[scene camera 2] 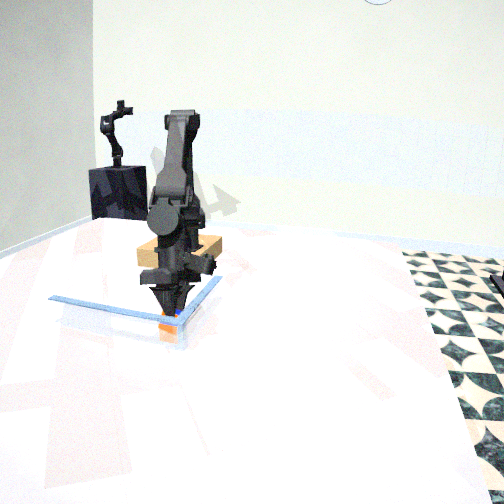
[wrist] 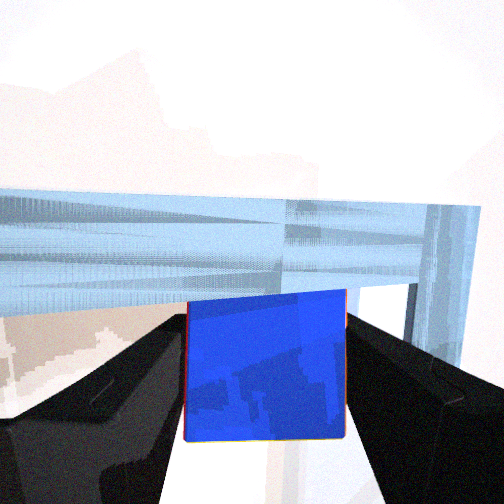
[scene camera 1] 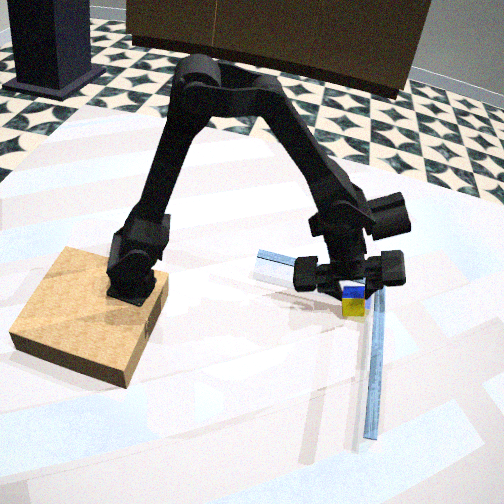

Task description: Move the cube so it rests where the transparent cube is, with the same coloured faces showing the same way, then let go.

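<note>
The cube (scene camera 1: 352, 299) shows a blue top and a yellow side in scene camera 1; in the wrist view its blue face (wrist: 266, 366) fills the space between the two black fingers. My gripper (scene camera 1: 349, 287) is shut on the cube and holds it at table level, at the inner corner of a pale blue L-shaped frame (scene camera 1: 374, 370). In scene camera 2 the cube (scene camera 2: 170, 322) shows orange and blue under the gripper (scene camera 2: 171, 310). I cannot make out the transparent cube apart from the held cube.
The arm's base stands on a wooden block (scene camera 1: 90, 312) at the left. The blue frame's bars (wrist: 220, 245) run just beyond the cube. A dark pedestal (scene camera 2: 120, 192) with a second small arm stands far back.
</note>
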